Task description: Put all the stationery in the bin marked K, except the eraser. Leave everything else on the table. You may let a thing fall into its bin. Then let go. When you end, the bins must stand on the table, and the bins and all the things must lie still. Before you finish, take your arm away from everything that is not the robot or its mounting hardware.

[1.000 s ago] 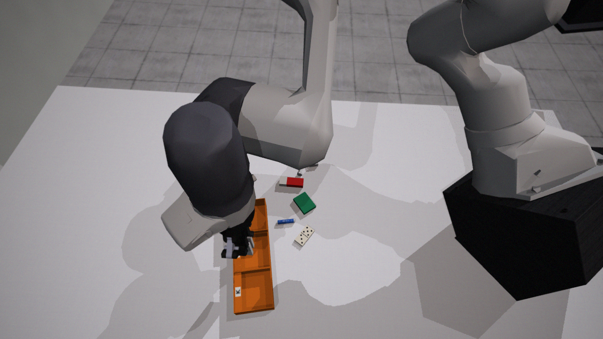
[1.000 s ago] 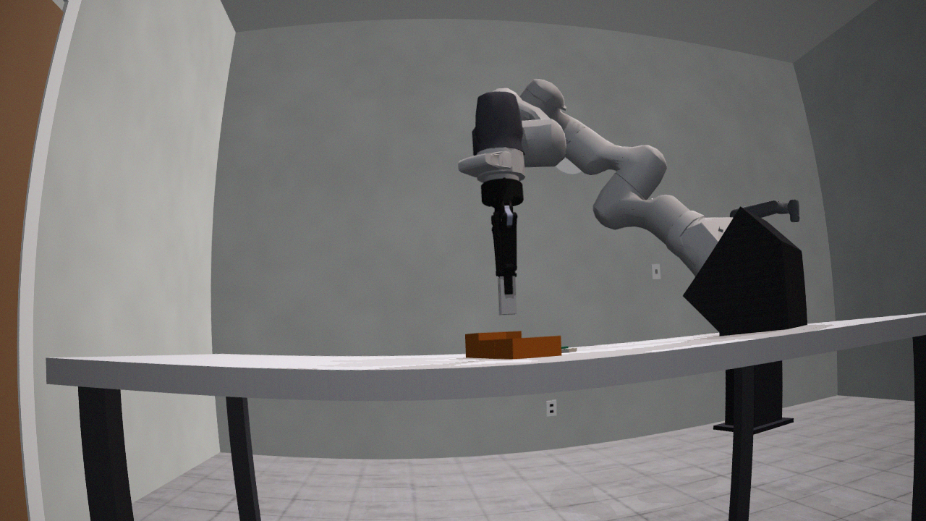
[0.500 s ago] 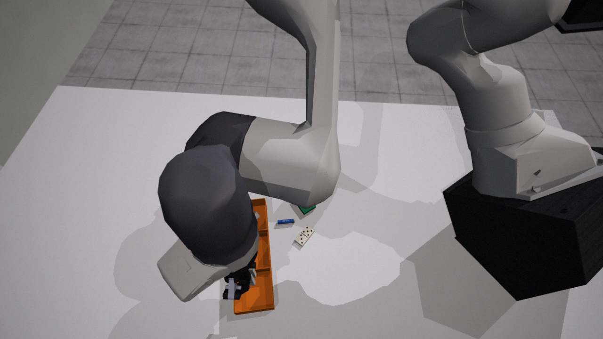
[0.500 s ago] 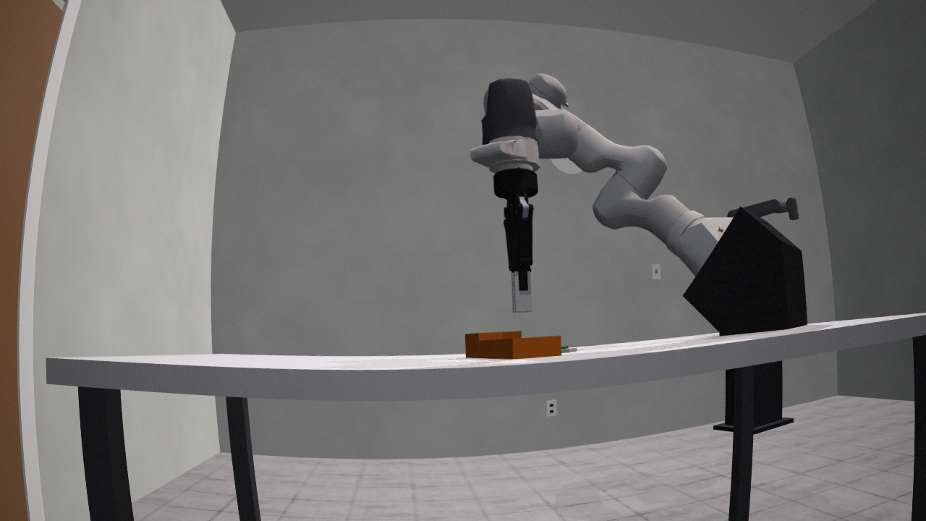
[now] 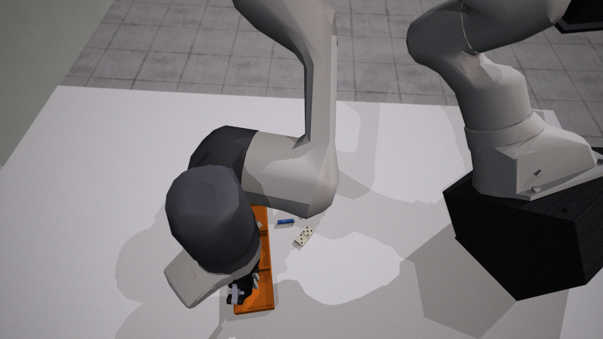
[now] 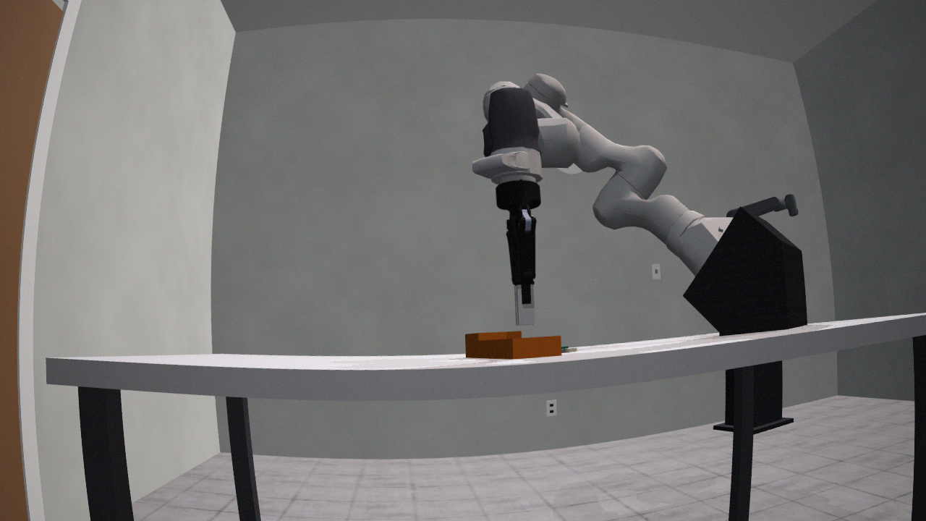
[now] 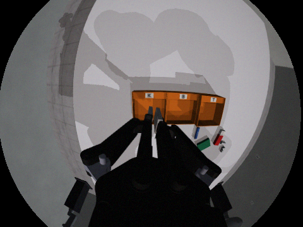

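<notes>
My hand is 140 mm past the green pad, 190 mm to the left of it and 80 mm above it. Also, from my hand: white domino (130 mm behind, 110 mm to the right, 80 mm below); then tray (80 mm to the right, 60 mm below); then small blue pen-like stick (90 mm behind, 150 mm to the right, 80 mm below).
</notes>
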